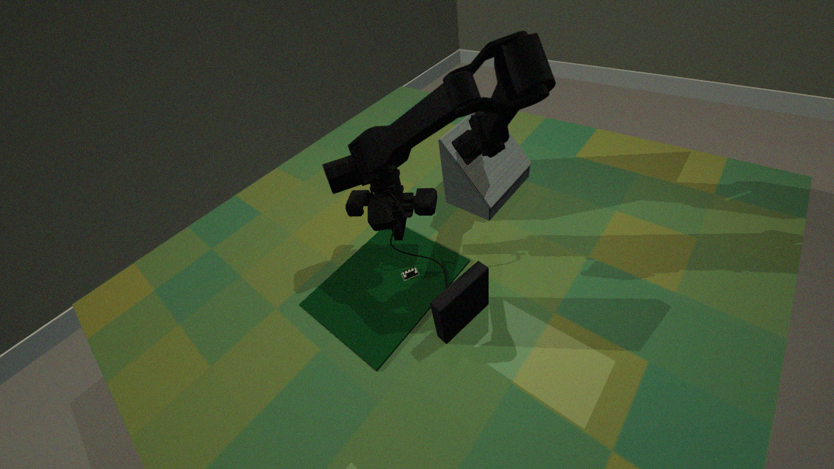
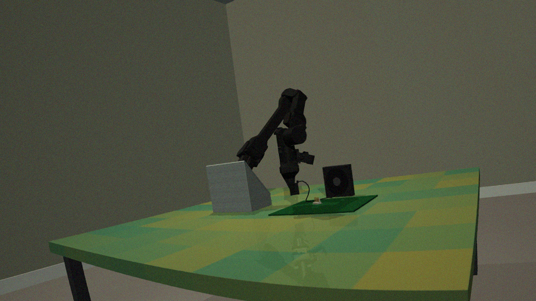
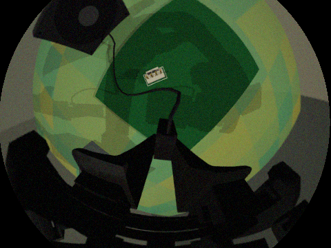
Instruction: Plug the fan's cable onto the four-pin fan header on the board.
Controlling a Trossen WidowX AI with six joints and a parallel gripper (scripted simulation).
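My gripper tip is now 10 cm short of the dark green board, 8 cm above it and 4 cm to the right of it. Round my gripper tip: black fan (22 cm to the left, 7 cm ahead); black plug (1 cm ahead, 1 cm above).
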